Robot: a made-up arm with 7 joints. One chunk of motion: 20 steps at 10 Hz.
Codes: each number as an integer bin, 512 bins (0 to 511) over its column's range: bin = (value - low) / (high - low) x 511, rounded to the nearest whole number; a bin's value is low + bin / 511 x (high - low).
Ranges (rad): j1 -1.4..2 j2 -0.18..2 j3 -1.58..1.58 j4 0..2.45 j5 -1.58..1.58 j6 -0.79..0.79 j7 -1.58..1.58
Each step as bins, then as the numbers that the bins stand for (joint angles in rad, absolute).
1 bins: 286 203 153 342 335 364 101
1 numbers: 0.5029 0.6860 -0.6339 1.6397 0.4916 0.3355 -0.9554
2 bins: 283 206 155 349 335 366 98
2 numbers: 0.4830 0.6988 -0.6215 1.6733 0.4916 0.3417 -0.9740
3 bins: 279 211 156 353 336 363 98
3 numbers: 0.4564 0.7202 -0.6153 1.6925 0.4978 0.3324 -0.9740
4 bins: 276 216 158 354 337 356 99
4 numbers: 0.4364 0.7415 -0.6029 1.6973 0.5040 0.3107 -0.9678
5 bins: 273 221 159 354 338 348 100
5 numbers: 0.4164 0.7628 -0.5968 1.6973 0.5102 0.2860 -0.9616
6 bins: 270 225 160 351 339 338 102
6 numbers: 0.3965 0.7799 -0.5906 1.6829 0.5164 0.2551 -0.9492
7 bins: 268 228 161 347 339 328 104
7 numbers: 0.3832 0.7927 -0.5844 1.6637 0.5164 0.2242 -0.9369
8 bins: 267 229 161 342 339 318 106
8 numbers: 0.3765 0.7969 -0.5844 1.6397 0.5164 0.1932 -0.9245
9 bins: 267 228 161 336 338 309 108
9 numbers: 0.3765 0.7927 -0.5844 1.6110 0.5102 0.1654 -0.9121
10 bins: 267 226 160 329 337 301 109
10 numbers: 0.3765 0.7841 -0.5906 1.5774 0.5040 0.1407 -0.9059
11 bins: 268 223 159 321 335 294 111
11 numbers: 0.3832 0.7714 -0.5968 1.5390 0.4916 0.1190 -0.8936
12 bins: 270 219 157 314 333 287 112
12 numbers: 0.3965 0.7543 -0.6091 1.5055 0.4793 0.0974 -0.8874
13 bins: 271 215 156 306 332 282 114
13 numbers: 0.4031 0.7372 -0.6153 1.4671 0.4731 0.0819 -0.8750
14 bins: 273 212 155 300 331 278 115
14 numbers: 0.4164 0.7244 -0.6215 1.4384 0.4669 0.0696 -0.8688
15 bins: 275 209 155 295 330 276 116
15 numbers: 0.4297 0.7116 -0.6215 1.4144 0.4607 0.0634 -0.8627
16 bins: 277 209 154 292 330 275 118
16 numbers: 0.4431 0.7116 -0.6277 1.4000 0.4607 0.0603 -0.8503
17 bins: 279 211 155 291 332 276 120
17 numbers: 0.4564 0.7202 -0.6215 1.3952 0.4731 0.0634 -0.8379
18 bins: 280 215 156 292 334 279 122
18 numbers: 0.4630 0.7372 -0.6153 1.4000 0.4854 0.0727 -0.8256
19 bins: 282 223 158 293 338 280 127
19 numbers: 0.4763 0.7714 -0.6029 1.4048 0.5102 0.0758 -0.7946
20 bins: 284 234 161 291 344 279 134
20 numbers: 0.4896 0.8183 -0.5844 1.3952 0.5473 0.0727 -0.7514
